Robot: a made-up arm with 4 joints. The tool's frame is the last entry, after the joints.
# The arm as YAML. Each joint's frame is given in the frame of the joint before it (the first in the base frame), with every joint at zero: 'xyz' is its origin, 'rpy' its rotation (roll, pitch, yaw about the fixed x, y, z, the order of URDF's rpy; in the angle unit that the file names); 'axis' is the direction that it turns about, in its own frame. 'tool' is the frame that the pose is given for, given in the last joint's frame.
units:
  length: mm
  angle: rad
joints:
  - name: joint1
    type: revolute
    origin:
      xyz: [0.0, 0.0, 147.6]
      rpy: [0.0, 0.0, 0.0]
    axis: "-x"
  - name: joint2
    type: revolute
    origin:
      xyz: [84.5, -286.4, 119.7]
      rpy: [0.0, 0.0, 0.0]
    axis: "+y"
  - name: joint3
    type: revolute
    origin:
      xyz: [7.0, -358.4, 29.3]
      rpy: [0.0, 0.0, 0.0]
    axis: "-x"
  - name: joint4
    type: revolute
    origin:
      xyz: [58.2, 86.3, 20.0]
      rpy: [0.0, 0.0, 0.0]
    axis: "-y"
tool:
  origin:
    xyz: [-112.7, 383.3, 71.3]
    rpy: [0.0, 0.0, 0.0]
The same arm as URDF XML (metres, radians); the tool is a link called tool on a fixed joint. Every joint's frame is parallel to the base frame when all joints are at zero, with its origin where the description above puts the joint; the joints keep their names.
<robot name="arm">
<joint name="tool_joint" type="fixed"><parent link="link4"/><child link="tool"/><origin xyz="-0.1127 0.3833 0.0713" rpy="0 0 0"/></joint>
<joint name="joint4" type="continuous"><parent link="link3"/><child link="link4"/><origin xyz="0.0582 0.0863 0.02" rpy="0 0 0"/><axis xyz="0 -1 0"/></joint>
<joint name="joint3" type="continuous"><parent link="link2"/><child link="link3"/><origin xyz="0.007 -0.3584 0.0293" rpy="0 0 0"/><axis xyz="-1 0 0"/></joint>
<joint name="joint2" type="continuous"><parent link="link1"/><child link="link2"/><origin xyz="0.0845 -0.2864 0.1197" rpy="0 0 0"/><axis xyz="0 1 0"/></joint>
<joint name="joint1" type="continuous"><parent link="base"/><child link="link1"/><origin xyz="0 0 0.1476" rpy="0 0 0"/><axis xyz="-1 0 0"/></joint>
<link name="base"/>
<link name="link1"/>
<link name="link2"/>
<link name="link3"/>
<link name="link4"/>
<link name="tool"/>
</robot>

